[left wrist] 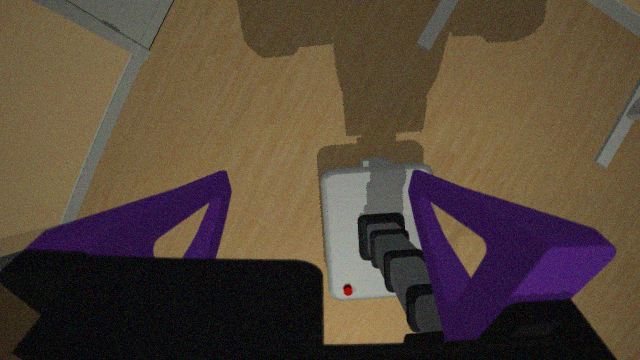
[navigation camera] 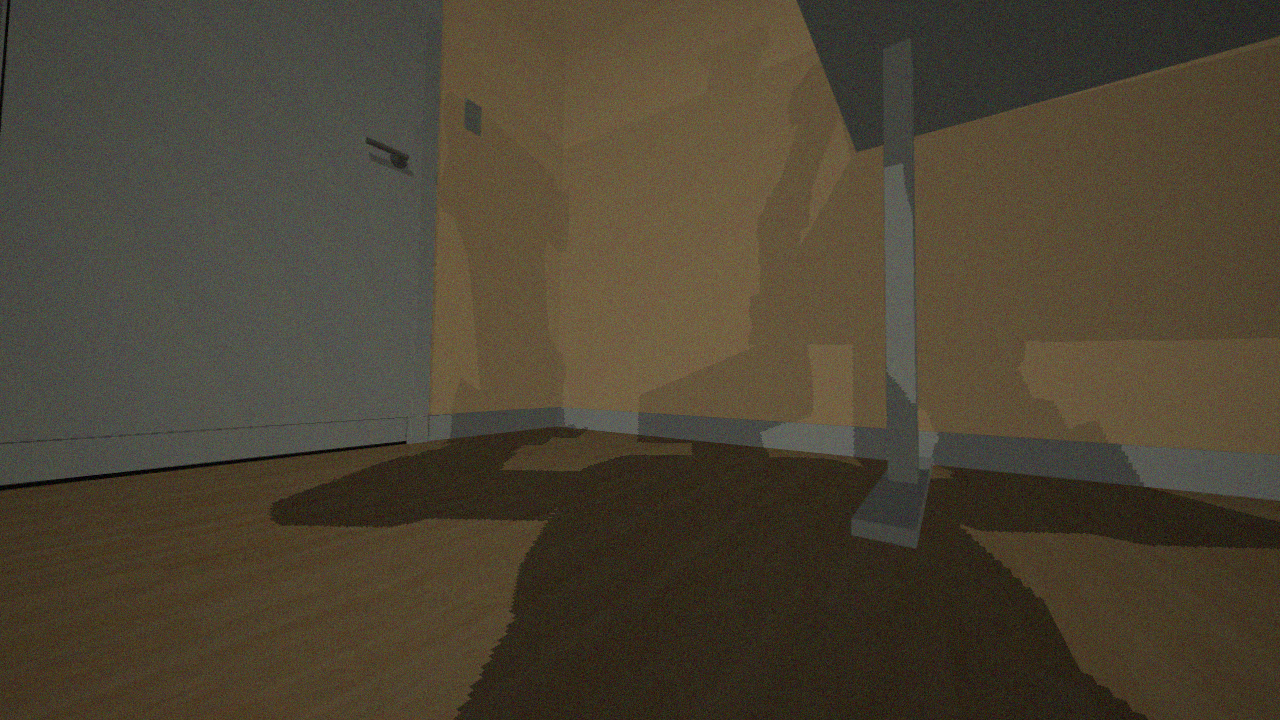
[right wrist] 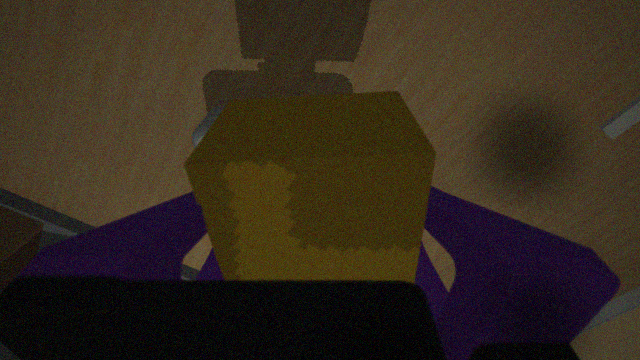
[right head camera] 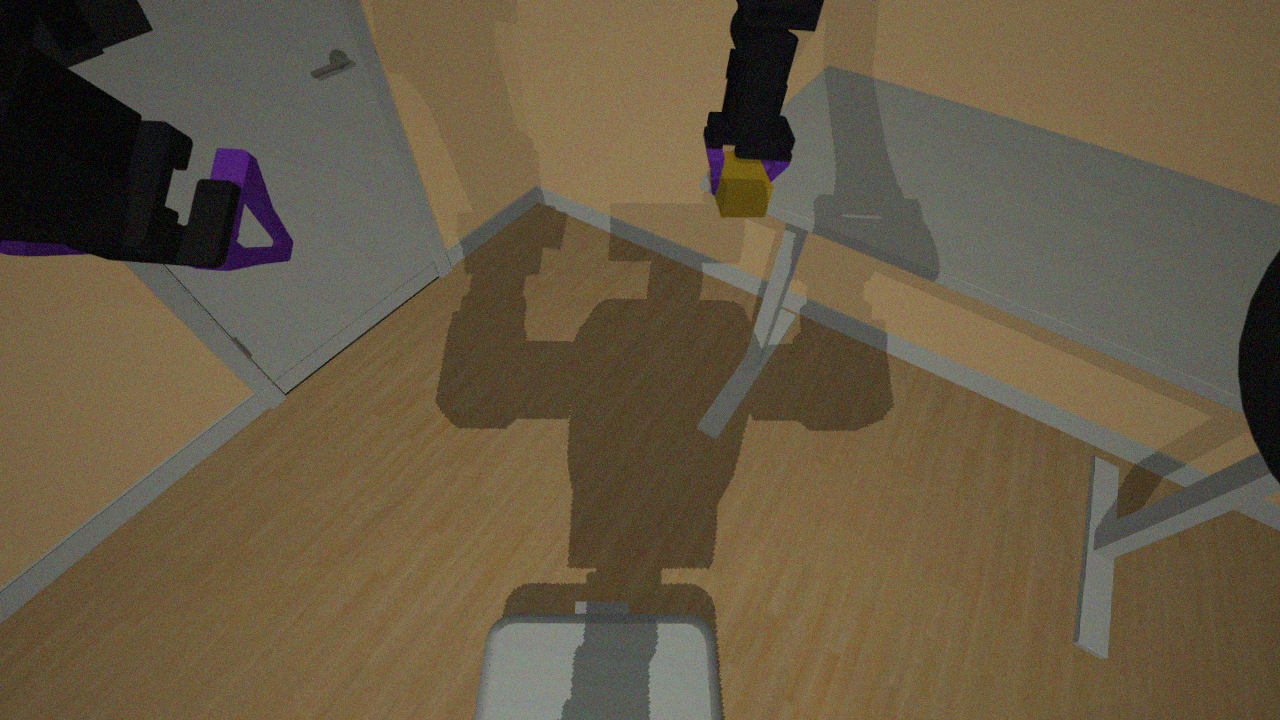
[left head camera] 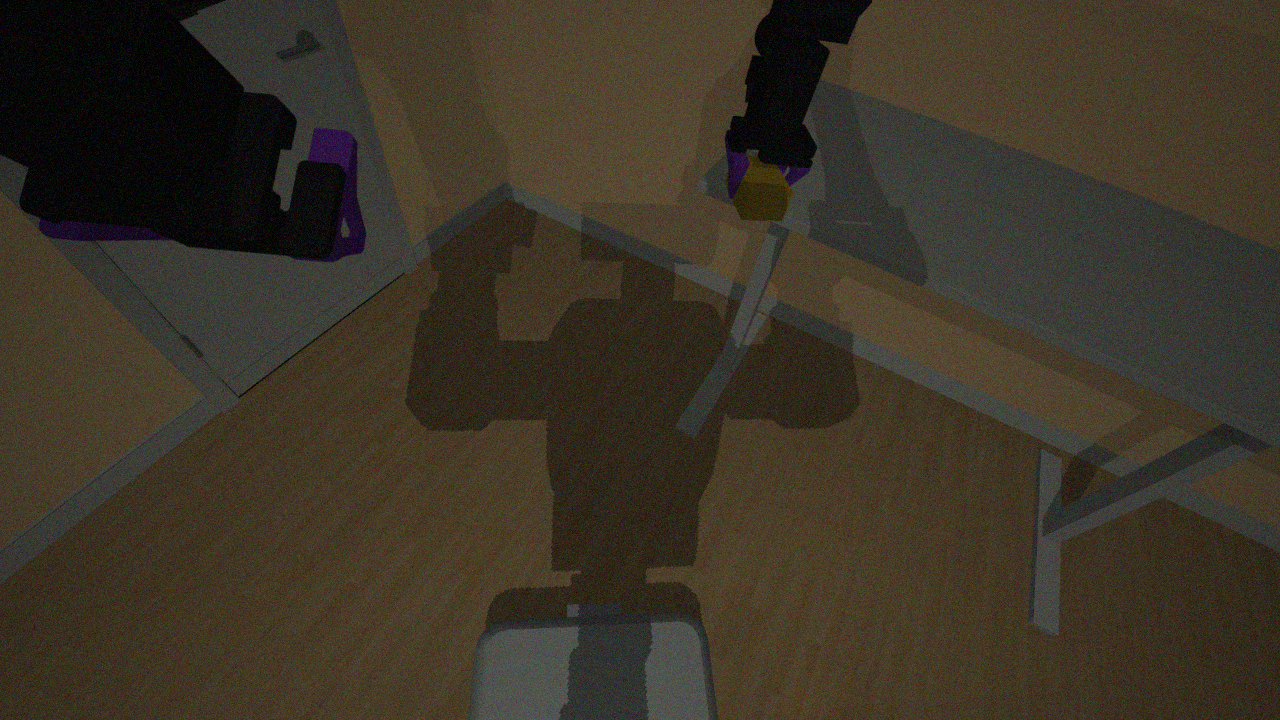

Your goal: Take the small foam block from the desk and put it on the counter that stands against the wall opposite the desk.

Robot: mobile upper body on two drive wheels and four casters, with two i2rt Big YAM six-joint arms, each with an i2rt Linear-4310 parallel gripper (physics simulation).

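Places are measured from the left arm's base along level axes (x ahead, y left, z up), in metres.
Pixels of known places: left gripper, between the fingertips: point(left wrist: 319, 180) point(right head camera: 223, 246) point(left head camera: 284, 235); right gripper, between the fingertips: point(right wrist: 318, 181).
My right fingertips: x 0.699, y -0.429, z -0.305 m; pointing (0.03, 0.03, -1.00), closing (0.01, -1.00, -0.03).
Observation:
Behind a point stands the place of what it marks.
The small foam block, yellow point(left head camera: 760, 201) {x 0.645, y -0.421, z -0.276 m} point(right head camera: 742, 197) {x 0.645, y -0.426, z -0.275 m} point(right wrist: 320, 200) {x 0.723, y -0.430, z -0.262 m}, is held between the purple fingers of my right gripper point(left head camera: 763, 174) point(right head camera: 747, 170) point(right wrist: 318, 181) {x 0.699, y -0.428, z -0.305 m}, which is shut on it. The block hangs in the air, near the left end of a grey top in both head camera views. My left gripper point(left wrist: 319, 180) {x 0.357, y -0.001, z -0.129 m} is open and empty, with its fingers wide apart. The grey top point(left head camera: 1074, 268) {x 0.771, y -1.184, z -0.460 m} point(right head camera: 1074, 250) {x 0.795, y -1.120, z -0.460 m} stands on legs against the wall, and its underside shows in the navigation camera. I cannot tell whether it is the desk or the counter.
A table leg with a floor foot point(left head camera: 1045, 573) point(right head camera: 1096, 582) point(navigation camera: 899, 268) {x 1.195, y -0.734, z -0.957 m} stands under the top. A grey door point(left head camera: 331, 89) {x 1.693, y 0.581, z -0.631 m} point(right head camera: 313, 134) {x 1.529, y 0.686, z -0.649 m} point(navigation camera: 223, 223) {x 1.334, y 0.813, z -0.822 m} is at the left. My white base point(left head camera: 528, 671) {x 0.214, y -0.083, z -1.150 m} point(right head camera: 537, 671) {x 0.202, y -0.092, z -1.150 m} point(left wrist: 345, 210) {x 0.130, y -0.068, z -1.150 m} is at the bottom of the head views.

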